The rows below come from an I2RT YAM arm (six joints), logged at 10 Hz.
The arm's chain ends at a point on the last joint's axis. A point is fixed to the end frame.
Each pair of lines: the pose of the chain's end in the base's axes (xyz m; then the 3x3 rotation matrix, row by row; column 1 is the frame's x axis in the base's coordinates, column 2 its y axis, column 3 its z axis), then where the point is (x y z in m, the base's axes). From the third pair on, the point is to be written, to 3 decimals.
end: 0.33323 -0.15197 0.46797; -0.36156 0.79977 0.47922; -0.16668 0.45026 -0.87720; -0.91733 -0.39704 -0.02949
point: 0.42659 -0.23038 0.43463
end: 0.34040 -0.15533 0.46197; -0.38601 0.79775 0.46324; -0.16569 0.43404 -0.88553; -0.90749 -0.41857 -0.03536
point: 0.43158 -0.23553 0.42692
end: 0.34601 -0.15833 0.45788; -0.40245 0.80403 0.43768; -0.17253 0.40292 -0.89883; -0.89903 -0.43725 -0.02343
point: 0.434 -0.242 0.423
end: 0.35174 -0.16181 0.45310; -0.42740 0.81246 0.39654; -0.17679 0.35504 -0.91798; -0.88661 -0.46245 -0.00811
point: 0.436 -0.250 0.419
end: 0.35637 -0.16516 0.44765; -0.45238 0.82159 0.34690; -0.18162 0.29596 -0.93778; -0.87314 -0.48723 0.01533
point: 0.435 -0.259 0.415
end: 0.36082 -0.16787 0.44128; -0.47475 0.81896 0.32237; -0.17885 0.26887 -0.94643; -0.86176 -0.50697 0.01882
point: 0.436 -0.264 0.408
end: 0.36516 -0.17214 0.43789; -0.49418 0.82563 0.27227; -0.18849 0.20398 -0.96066; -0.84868 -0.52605 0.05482
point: 0.435 -0.273 0.408
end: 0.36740 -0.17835 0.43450; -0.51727 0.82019 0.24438; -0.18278 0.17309 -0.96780; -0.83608 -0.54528 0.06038
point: 0.433 -0.282 0.404
